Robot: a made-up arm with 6 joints. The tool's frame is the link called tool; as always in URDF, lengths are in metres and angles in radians.
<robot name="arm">
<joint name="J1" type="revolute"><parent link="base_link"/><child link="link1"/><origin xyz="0.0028 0.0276 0.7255" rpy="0 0 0"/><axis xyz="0 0 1"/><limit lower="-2.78" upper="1.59"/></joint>
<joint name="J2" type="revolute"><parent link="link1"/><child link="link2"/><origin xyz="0.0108 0.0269 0.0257" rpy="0 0 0"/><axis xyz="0 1 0"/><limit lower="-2.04" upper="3.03"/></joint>
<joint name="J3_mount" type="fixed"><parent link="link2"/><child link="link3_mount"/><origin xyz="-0.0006 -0.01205 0.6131" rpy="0 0 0"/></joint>
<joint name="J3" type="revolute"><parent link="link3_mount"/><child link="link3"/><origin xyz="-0.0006 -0.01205 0.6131" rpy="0 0 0"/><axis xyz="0 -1 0"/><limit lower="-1.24" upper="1.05"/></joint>
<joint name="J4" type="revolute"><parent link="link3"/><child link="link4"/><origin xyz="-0.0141 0.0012 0.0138" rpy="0 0 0"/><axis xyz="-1 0 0"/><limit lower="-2.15" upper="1.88"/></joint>
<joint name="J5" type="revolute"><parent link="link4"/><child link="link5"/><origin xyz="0.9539 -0.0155 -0.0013" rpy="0 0 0"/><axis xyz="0 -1 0"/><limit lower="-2.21" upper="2.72"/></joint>
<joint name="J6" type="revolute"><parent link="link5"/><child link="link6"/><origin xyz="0.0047 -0.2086 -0.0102" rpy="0 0 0"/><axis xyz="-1 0 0"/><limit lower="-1.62" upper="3.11"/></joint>
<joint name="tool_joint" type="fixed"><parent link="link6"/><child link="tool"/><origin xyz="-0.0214 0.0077 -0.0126" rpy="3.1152 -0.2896 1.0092"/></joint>
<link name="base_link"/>
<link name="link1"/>
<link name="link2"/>
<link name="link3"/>
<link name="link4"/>
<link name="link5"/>
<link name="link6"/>
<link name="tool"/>
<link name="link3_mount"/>
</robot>
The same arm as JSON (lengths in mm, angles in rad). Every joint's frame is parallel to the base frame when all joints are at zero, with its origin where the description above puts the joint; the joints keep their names.
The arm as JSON. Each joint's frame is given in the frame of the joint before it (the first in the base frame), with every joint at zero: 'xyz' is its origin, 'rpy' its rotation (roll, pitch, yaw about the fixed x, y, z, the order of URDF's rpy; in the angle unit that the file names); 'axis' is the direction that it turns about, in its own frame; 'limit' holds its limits. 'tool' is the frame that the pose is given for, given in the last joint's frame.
{"units": {"length": "mm", "angle": "rad"}, "joints": [
  {"name": "J1", "type": "revolute", "origin": {"xyz": [2.8, 27.6, 725.5], "rpy": [0.0, 0.0, 0.0]}, "axis": [0.0, 0.0, 1.0], "limit": {"lower": -2.78, "upper": 1.59}},
  {"name": "J2", "type": "revolute", "origin": {"xyz": [10.8, 26.9, 25.7], "rpy": [0.0, 0.0, 0.0]}, "axis": [0.0, 1.0, 0.0], "limit": {"lower": -2.04, "upper": 3.03}},
  {"name": "J3", "type": "revolute", "origin": {"xyz": [-1.2, -24.1, 1226.2], "rpy": [0.0, 0.0, 0.0]}, "axis": [0.0, -1.0, 0.0], "limit": {"lower": -1.24, "upper": 1.05}},
  {"name": "J4", "type": "revolute", "origin": {"xyz": [-14.1, 1.2, 13.8], "rpy": [0.0, 0.0, 0.0]}, "axis": [-1.0, 0.0, 0.0], "limit": {"lower": -2.15, "upper": 1.88}},
  {"name": "J5", "type": "revolute", "origin": {"xyz": [953.9, -15.5, -1.3], "rpy": [0.0, 0.0, 0.0]}, "axis": [0.0, -1.0, 0.0], "limit": {"lower": -2.21, "upper": 2.72}},
  {"name": "J6", "type": "revolute", "origin": {"xyz": [4.7, -208.6, -10.2], "rpy": [0.0, 0.0, 0.0]}, "axis": [-1.0, 0.0, 0.0], "limit": {"lower": -1.62, "upper": 3.11}}
], "tool": {"origin": {"xyz": [-21.4, 7.7, -12.6], "rpy": [3.1152, -0.2896, 1.0092]}}}

